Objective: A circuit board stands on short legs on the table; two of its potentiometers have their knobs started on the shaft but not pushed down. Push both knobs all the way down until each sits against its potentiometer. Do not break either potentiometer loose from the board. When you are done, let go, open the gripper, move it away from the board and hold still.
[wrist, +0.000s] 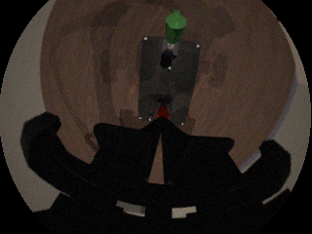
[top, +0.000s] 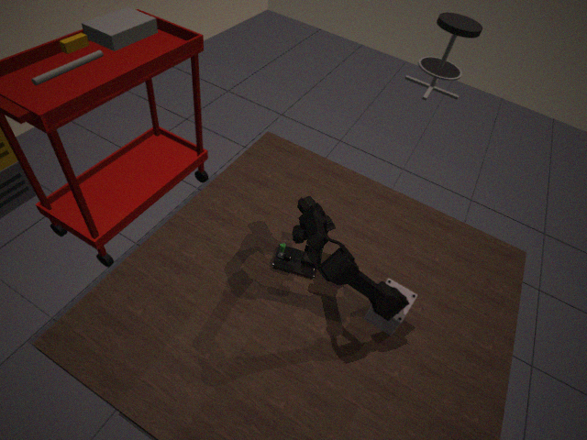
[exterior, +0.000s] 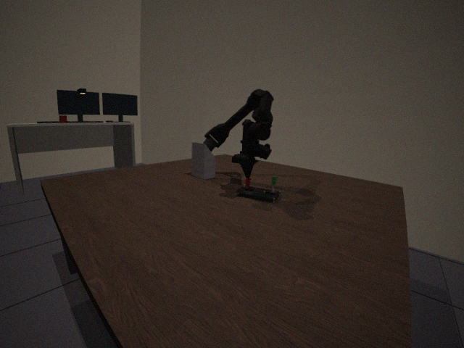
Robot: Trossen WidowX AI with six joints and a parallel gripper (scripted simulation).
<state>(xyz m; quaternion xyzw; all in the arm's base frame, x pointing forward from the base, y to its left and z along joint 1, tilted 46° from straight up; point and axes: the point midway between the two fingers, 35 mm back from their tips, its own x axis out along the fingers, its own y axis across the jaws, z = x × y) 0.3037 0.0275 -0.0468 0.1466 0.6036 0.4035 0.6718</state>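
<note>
Right now the red knob is 20 mm below my gripper tip. From my gripper tip the other things lie so: green knob: 100 mm ahead, 40 mm to the left, 10 mm above.
</note>
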